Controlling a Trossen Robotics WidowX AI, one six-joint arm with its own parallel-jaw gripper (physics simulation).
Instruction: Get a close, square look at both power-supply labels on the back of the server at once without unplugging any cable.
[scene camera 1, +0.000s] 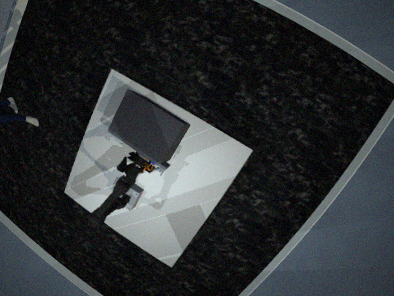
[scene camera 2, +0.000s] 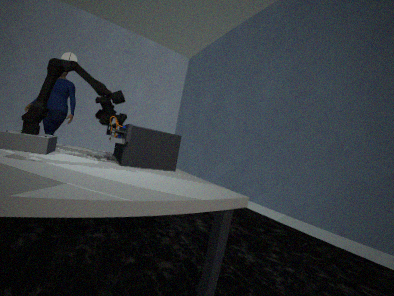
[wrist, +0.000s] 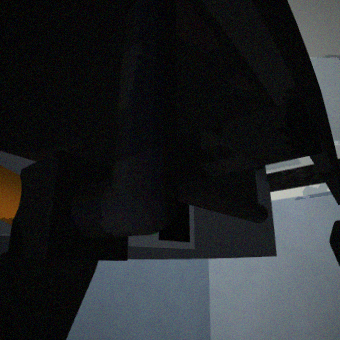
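Seen in the pictures: gripper, fingertip midpoint: (scene camera 1: 131, 154) (wrist: 219, 228); arm's base, link origin: (scene camera 1: 126, 198) (scene camera 2: 29, 133).
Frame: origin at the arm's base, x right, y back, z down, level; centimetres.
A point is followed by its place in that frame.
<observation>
The server (scene camera 1: 149, 126) @(y -64.9, x 4.2, z -13.5 cm) (scene camera 2: 150, 148) @(y -58.0, x 21.9, z -3.1 cm) is a dark grey box on the white table (scene camera 1: 213, 182) @(y -42.4, x 58.3, z 8.2 cm) (scene camera 2: 166, 188) @(y -49.4, x 59.1, z 8.2 cm). An orange cable (scene camera 1: 148, 167) @(y -39.1, x 12.9, z -12.1 cm) (scene camera 2: 114, 121) @(y -38.9, x 15.5, z -14.0 cm) (wrist: 8, 199) and blue plugs sit on its back face. My gripper (scene camera 1: 137, 160) (scene camera 2: 118, 118) is open and empty, right at the server's back near its top edge, by the cables. The wrist view is mostly filled by dark shapes very close up. Only a grey piece of the server's back (wrist: 233, 236) @(y -48.1, x -12.2, z -11.8 cm) shows below them. No power-supply label can be made out in any view.
My arm rises from its base (scene camera 1: 134, 197) @(y -4.4, x 6.4, z 0.1 cm) on the table behind the server. A person in blue (scene camera 2: 59, 100) stands at the far left beyond the table. Blue walls (scene camera 2: 269, 117) close the room, and the floor (scene camera 1: 269, 88) is dark.
</observation>
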